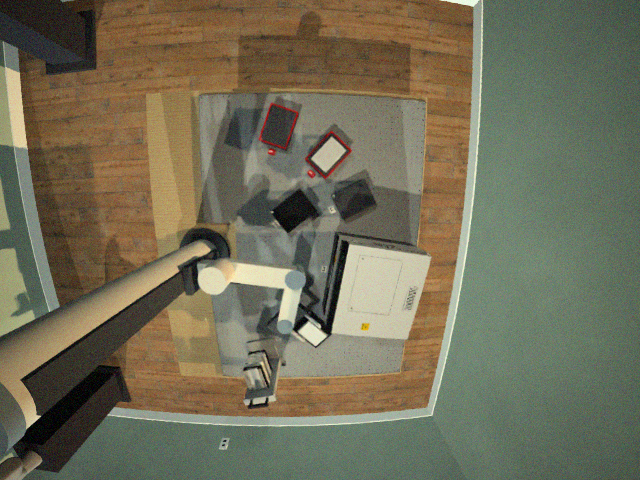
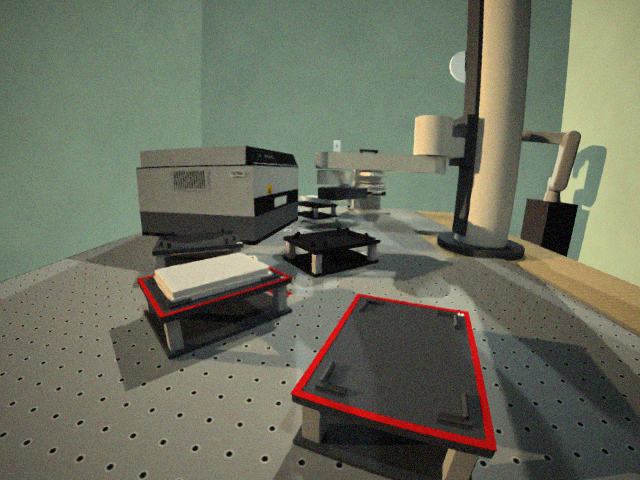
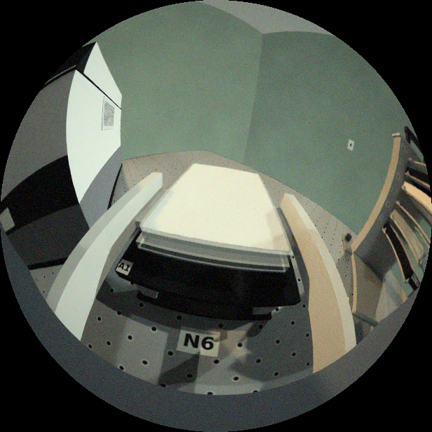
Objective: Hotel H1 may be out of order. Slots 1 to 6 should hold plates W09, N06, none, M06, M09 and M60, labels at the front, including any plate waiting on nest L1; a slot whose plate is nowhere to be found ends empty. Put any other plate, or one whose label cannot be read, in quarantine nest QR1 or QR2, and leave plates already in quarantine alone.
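Pixels of known places: gripper, fingertip midpoint: (image 1: pixel 312 333) (image 2: pixel 314 197); arm's base at its link origin: (image 1: pixel 205 253) (image 2: pixel 478 247).
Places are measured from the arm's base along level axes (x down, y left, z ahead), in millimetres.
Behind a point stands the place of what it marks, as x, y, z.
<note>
My gripper (image 1: pixel 311 328) {-87, -382, 521} (image 3: pixel 222 191) is shut on a pale, clear-sided plate (image 1: pixel 313 333) {-89, -379, 527} (image 2: pixel 309 197) (image 3: pixel 215 207). The plate is level over black nest N6 (image 3: pixel 210 285) (image 2: pixel 324 205) {-63, -328, 475}, very close to its top or touching it; I cannot tell which. No label is readable on the plate. Hotel H1 (image 1: pixel 262 393) {-250, -596, 290} (image 3: pixel 377 200) stands beside it with several plates in its slots; their labels are too small to read. One red-rimmed quarantine nest (image 1: pixel 279 126) {-63, 565, 379} (image 2: pixel 398 361) {-63, 587, 383} is empty. The other red-rimmed nest (image 2: pixel 163 312) {-63, 541, 599} bears a white plate (image 1: pixel 328 153) {-77, 453, 584} (image 2: pixel 211 275) {-77, 473, 576}.
A large grey-white instrument (image 1: pixel 377 289) {-256, -75, 771} (image 2: pixel 206 191) {-144, 90, 763} (image 3: pixel 92 130) stands close beside N6. Two more black nests, one near the middle (image 1: pixel 294 210) {-62, 212, 442} (image 2: pixel 330 240) {-63, 229, 441} and one nearer the instrument (image 1: pixel 354 198) {-62, 267, 702} (image 2: pixel 196 242) {-63, 284, 696}, are empty. The arm's column (image 2: pixel 498 129) {-327, 70, 27} stands at the table's side.
</note>
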